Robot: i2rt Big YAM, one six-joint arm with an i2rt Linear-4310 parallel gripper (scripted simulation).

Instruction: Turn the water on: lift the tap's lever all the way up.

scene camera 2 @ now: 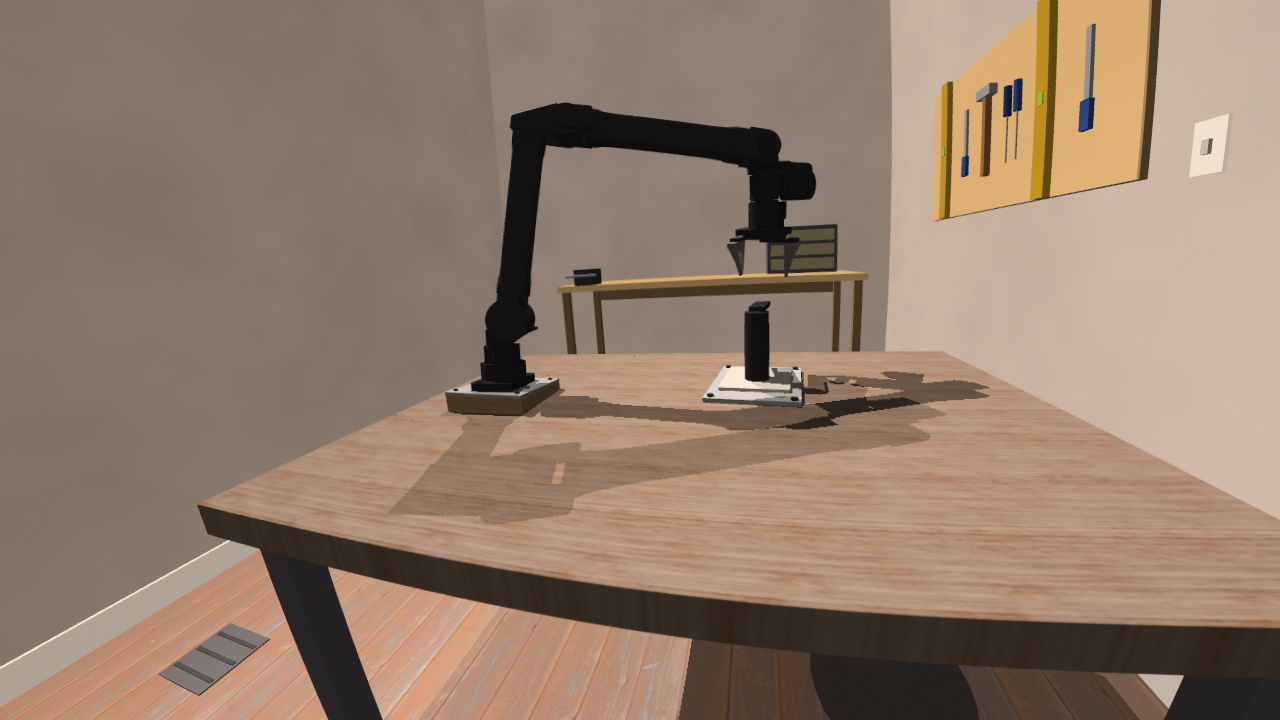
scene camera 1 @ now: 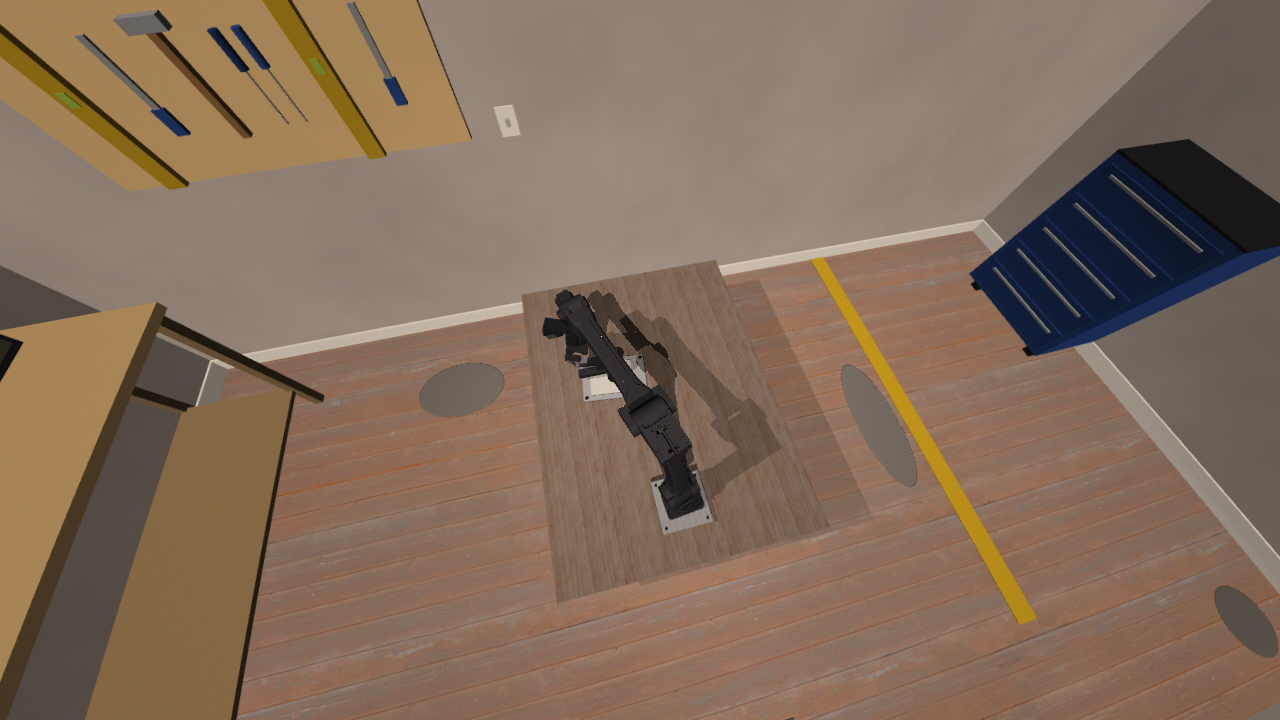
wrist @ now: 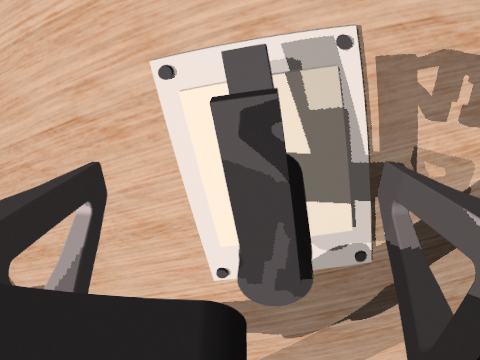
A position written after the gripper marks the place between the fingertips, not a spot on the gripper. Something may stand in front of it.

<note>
In view: the gripper (scene camera 2: 763,276) and a tap (scene camera 2: 758,377).
The gripper is seen too in the wrist view (wrist: 242,177). The tap is seen too in scene camera 1 (scene camera 1: 601,383) and in the wrist view (wrist: 311,106).
</note>
